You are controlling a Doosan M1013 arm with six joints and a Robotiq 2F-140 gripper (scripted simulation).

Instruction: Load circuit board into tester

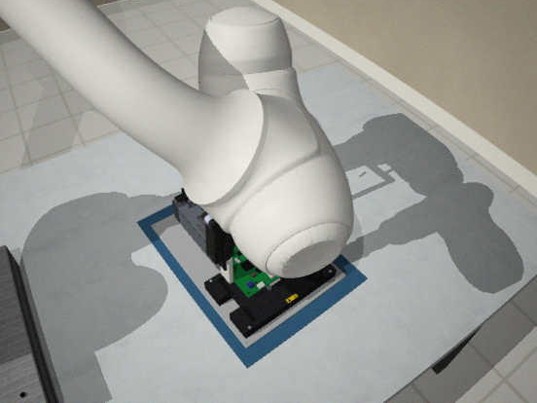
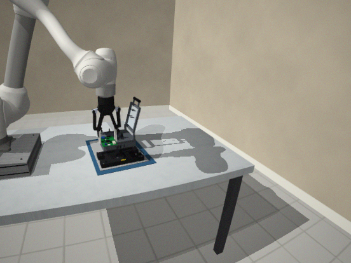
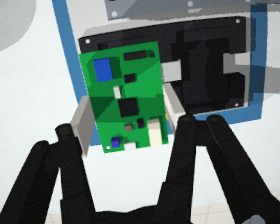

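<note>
The green circuit board lies 20 mm below my hand. Round my hand: latch hook: 220 mm to the left, 50 mm below, 30 mm ahead; tester lid: 210 mm ahead, 150 mm to the left, 50 mm above.
</note>
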